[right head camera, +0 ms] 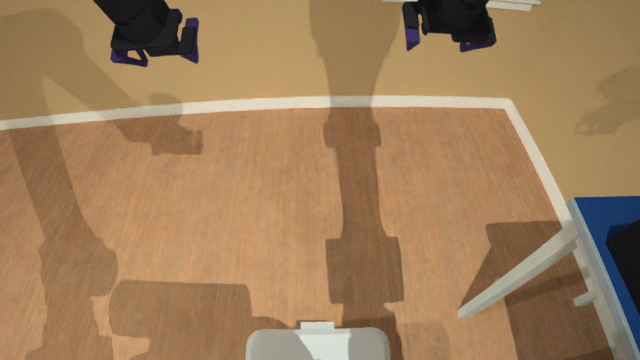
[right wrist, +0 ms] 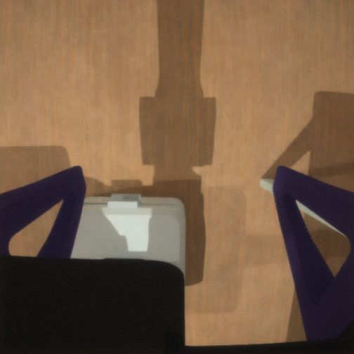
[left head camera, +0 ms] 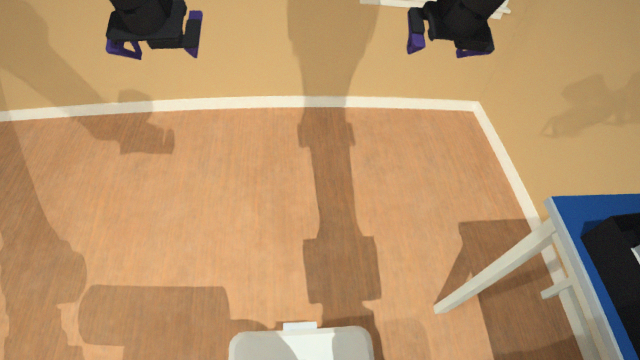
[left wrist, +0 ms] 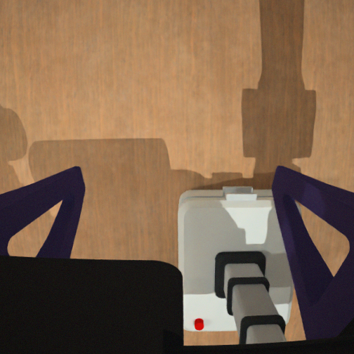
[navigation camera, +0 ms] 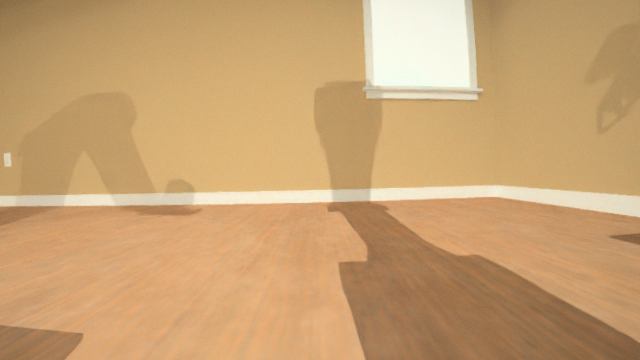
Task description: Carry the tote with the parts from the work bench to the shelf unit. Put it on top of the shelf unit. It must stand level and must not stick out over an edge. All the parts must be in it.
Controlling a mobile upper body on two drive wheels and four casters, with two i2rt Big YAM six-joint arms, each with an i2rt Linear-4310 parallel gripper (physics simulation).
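Places are measured from the left arm's base along level axes (x down, y right, z back), in millimetres.
Pixels of known places: left gripper, fingertip midpoint: (right head camera: 171,61) (left head camera: 168,55); right gripper, fingertip midpoint: (right head camera: 434,48) (left head camera: 433,53).
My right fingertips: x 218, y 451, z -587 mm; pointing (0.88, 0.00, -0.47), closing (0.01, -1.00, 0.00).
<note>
Ahead of a thing's pixels: the offset from my right fingertips to its top centre. "*": to the spot under its first point. Level surfaces: height alone.
The black tote @(* dx +225, dy +422, dz +332 mm) (left head camera: 610,255) (right head camera: 627,257) is partly in view at the right edge of both head views, on the blue mat @(dx +275 mm) (left head camera: 590,206) (right head camera: 607,207) of the work bench (left head camera: 495,268) (right head camera: 520,270). A small bit of a white part @(* dx +267, dy +575, dz +323 mm) (left head camera: 636,252) shows inside it in the left head view; the rest of the inside is cut off. My left gripper (left head camera: 160,47) (right head camera: 160,52) (left wrist: 178,176) is open and empty, well to the left of the tote. My right gripper (left head camera: 444,47) (right head camera: 443,43) (right wrist: 179,176) is open and empty, nearer the tote but apart from it. The shelf unit does not show.
My white base (left head camera: 302,345) (right head camera: 318,345) (left wrist: 205,245) (right wrist: 165,235) is at the bottom. A tan wall (navigation camera: 225,125) with a white baseboard @(* dx +1144, dy -657, dz -1199 mm) (left head camera: 225,103) (navigation camera: 250,196) stands ahead, with a window @(* dx +21, dy +580, dz -1212 mm) (navigation camera: 421,45) and a corner at the right. Arm and body shadows lie on the wood floor.
</note>
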